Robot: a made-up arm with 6 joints. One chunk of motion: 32 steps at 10 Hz.
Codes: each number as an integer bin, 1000 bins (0 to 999) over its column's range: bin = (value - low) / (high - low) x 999, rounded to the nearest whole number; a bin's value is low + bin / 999 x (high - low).
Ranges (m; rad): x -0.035..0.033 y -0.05..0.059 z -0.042..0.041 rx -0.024..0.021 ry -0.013..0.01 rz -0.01..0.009
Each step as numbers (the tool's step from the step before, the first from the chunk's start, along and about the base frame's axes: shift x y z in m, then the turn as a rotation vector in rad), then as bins.
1 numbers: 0.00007 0.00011 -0.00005 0.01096 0.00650 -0.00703
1 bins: 515 459 505 776 847 156
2 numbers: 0.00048 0.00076 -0.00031 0.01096 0.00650 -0.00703
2 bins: 521 465 502 776 847 156
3 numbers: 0.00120 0.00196 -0.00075 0.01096 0.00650 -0.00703
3 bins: 532 476 496 776 847 156
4 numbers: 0.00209 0.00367 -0.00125 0.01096 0.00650 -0.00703
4 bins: 545 492 490 776 847 156
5 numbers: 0.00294 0.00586 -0.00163 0.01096 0.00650 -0.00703
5 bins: 557 512 486 776 847 156
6 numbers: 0.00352 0.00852 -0.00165 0.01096 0.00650 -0.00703
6 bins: 566 536 486 776 847 156
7 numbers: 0.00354 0.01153 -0.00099 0.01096 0.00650 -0.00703
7 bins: 566 564 494 776 847 156
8 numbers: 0.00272 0.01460 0.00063 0.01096 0.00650 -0.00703
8 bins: 554 592 513 776 847 156
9 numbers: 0.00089 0.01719 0.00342 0.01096 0.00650 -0.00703
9 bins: 527 616 547 776 847 156
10 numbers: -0.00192 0.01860 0.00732 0.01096 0.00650 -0.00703
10 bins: 486 629 594 776 847 156
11 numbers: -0.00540 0.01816 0.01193 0.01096 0.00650 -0.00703
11 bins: 435 625 649 776 847 156
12 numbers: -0.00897 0.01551 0.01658 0.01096 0.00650 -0.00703
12 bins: 382 600 705 776 847 156
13 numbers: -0.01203 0.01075 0.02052 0.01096 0.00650 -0.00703
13 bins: 337 557 752 776 847 156
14 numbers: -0.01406 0.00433 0.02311 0.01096 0.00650 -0.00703
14 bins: 308 498 784 776 847 156
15 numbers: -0.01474 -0.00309 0.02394 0.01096 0.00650 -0.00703
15 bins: 298 430 794 776 847 156
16 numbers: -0.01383 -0.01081 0.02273 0.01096 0.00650 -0.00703
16 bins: 311 359 779 776 847 156
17 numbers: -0.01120 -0.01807 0.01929 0.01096 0.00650 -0.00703
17 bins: 350 293 738 776 847 156
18 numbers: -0.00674 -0.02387 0.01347 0.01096 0.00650 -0.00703
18 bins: 415 239 668 776 847 156
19 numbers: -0.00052 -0.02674 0.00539 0.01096 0.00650 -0.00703
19 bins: 507 213 570 776 847 156
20 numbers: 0.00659 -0.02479 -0.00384 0.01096 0.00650 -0.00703
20 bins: 611 231 459 776 847 156
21 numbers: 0.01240 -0.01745 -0.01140 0.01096 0.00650 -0.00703
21 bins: 696 298 368 776 847 156
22 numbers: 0.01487 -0.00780 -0.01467 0.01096 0.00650 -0.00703
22 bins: 733 387 329 776 847 156
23 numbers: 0.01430 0.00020 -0.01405 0.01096 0.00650 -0.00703
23 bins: 724 460 336 776 847 156
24 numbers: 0.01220 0.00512 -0.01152 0.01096 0.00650 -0.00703
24 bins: 693 505 367 776 847 156
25 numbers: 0.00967 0.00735 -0.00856 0.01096 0.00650 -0.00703
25 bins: 656 526 402 776 847 156
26 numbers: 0.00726 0.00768 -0.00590 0.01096 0.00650 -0.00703
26 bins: 621 529 435 776 847 156
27 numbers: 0.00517 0.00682 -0.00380 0.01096 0.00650 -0.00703
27 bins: 590 521 460 776 847 156
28 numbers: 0.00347 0.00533 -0.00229 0.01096 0.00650 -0.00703
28 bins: 565 507 478 776 847 156
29 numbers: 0.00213 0.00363 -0.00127 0.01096 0.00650 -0.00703
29 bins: 545 492 490 776 847 156
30 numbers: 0.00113 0.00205 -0.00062 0.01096 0.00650 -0.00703
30 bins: 531 477 498 776 847 156
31 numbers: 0.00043 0.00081 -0.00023 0.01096 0.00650 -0.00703
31 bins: 521 466 503 776 847 156
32 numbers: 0.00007 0.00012 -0.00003 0.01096 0.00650 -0.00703
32 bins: 515 459 505 776 847 156
